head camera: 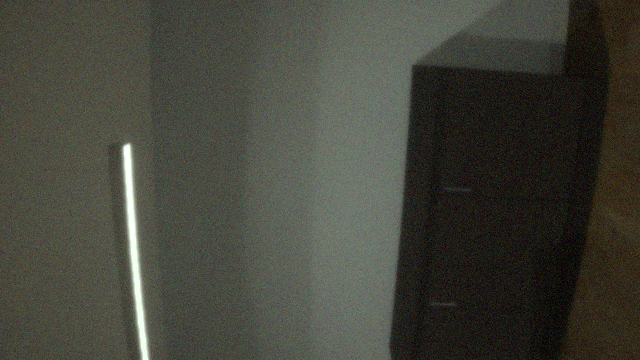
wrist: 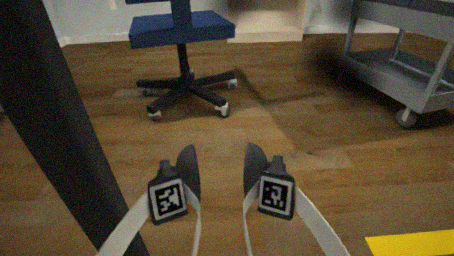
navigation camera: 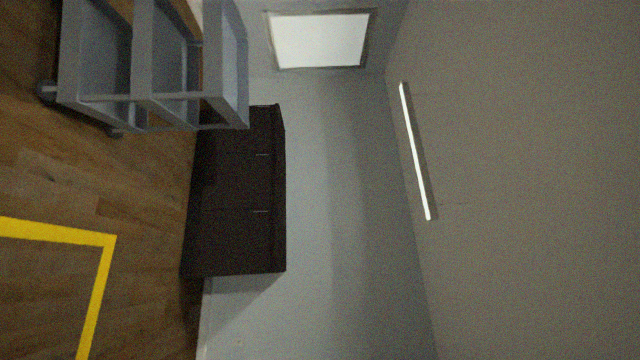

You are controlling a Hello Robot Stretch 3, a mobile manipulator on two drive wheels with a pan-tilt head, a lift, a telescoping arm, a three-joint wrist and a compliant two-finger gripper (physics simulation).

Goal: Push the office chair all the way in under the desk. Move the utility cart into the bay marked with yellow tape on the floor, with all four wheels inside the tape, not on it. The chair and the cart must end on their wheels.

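Frame: origin at the robot's base, x down, y right, z back, level; centimetres.
Seen in the pictures: gripper, fingertip midpoint: [wrist: 221, 163].
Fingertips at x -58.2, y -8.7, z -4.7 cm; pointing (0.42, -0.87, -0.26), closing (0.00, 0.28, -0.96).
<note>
A point is followed by its place in that frame.
The blue office chair [wrist: 210, 31] @(x -45.0, y -106.8, z -29.6 cm) stands upright on its castors in the upper left middle of the wrist view; the top of its back is cut off. The grey utility cart [navigation camera: 142, 50] @(x -49.9, y -76.6, z -114.6 cm) [wrist: 407, 21] @(x -49.0, y -76.3, z -114.5 cm) stands on its wheels, at the upper left of the sideways navigation view and the upper right of the wrist view. The yellow tape [navigation camera: 55, 231] @(x -0.1, y 5.3, z -126.9 cm) [wrist: 415, 243] @(x -0.1, y -12.1, z -66.2 cm) shows a corner in the navigation view, with the cart outside it. My gripper [wrist: 221, 163] @(x -58.2, y -8.7, z -4.7 cm) is open and empty above the floor, apart from chair and cart. I cannot make out the desk for certain.
A dark cabinet [head camera: 500, 150] @(x -54.5, y 25.7, z -235.5 cm) [navigation camera: 240, 185] @(x -52.8, y -19.9, z -248.2 cm) stands against the wall. A thick dark post [wrist: 65, 115] slants close by at the left of the wrist view. A pale wooden panel [wrist: 265, 20] @(x -16.9, y -252.6, z -131.3 cm) stands behind the chair. A lit strip [head camera: 132, 215] @(x -207.8, y -10.2, z -187.0 cm) [navigation camera: 415, 155] @(x -207.8, y -33.5, z -191.8 cm) and a bright panel [navigation camera: 320, 40] @(x -144.1, y -206.3, z -304.1 cm) also show.
</note>
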